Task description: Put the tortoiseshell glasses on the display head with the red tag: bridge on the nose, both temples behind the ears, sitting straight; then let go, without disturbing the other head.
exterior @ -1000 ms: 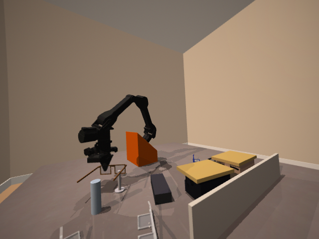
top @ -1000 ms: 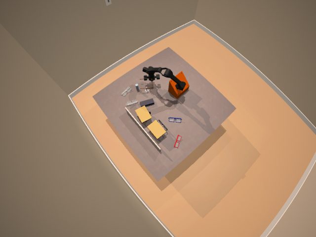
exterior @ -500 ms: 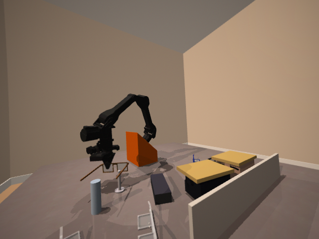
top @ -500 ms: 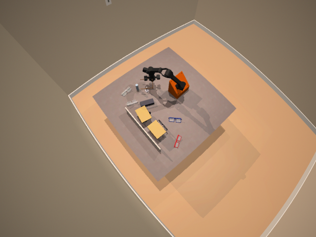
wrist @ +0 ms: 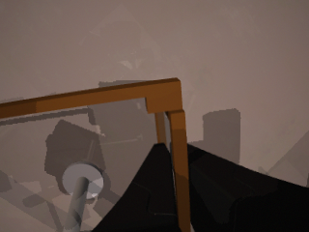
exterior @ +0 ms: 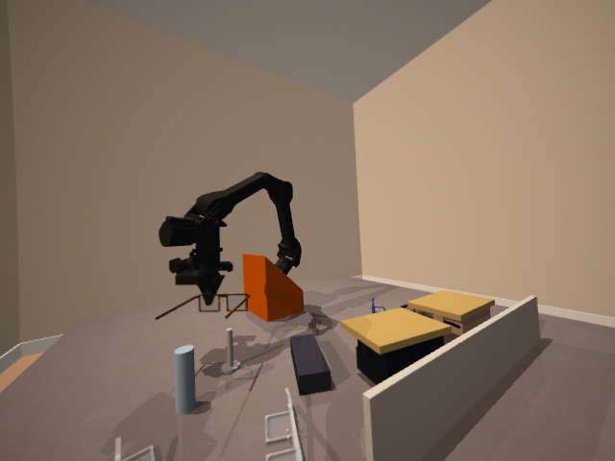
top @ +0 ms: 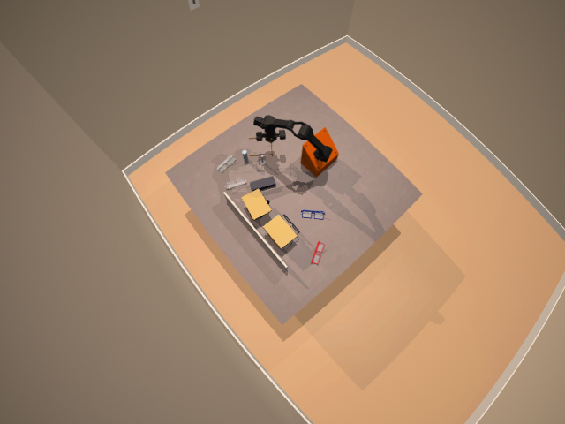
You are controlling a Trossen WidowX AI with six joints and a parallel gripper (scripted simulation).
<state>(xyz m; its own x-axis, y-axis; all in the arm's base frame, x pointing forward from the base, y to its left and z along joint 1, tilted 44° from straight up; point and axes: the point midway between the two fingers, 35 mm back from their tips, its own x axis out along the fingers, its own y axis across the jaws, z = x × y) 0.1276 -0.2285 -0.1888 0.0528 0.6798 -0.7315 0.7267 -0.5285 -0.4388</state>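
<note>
Now: gripper tip 100 mm short of the peg stand, 10 mm to the right of it and 100 mm above it. The rest, counted from my gripper tip: black box: 230 mm ahead, 130 mm to the left, 100 mm below; long low panel: 500 mm ahead, 320 mm to the left, 70 mm below.
</note>
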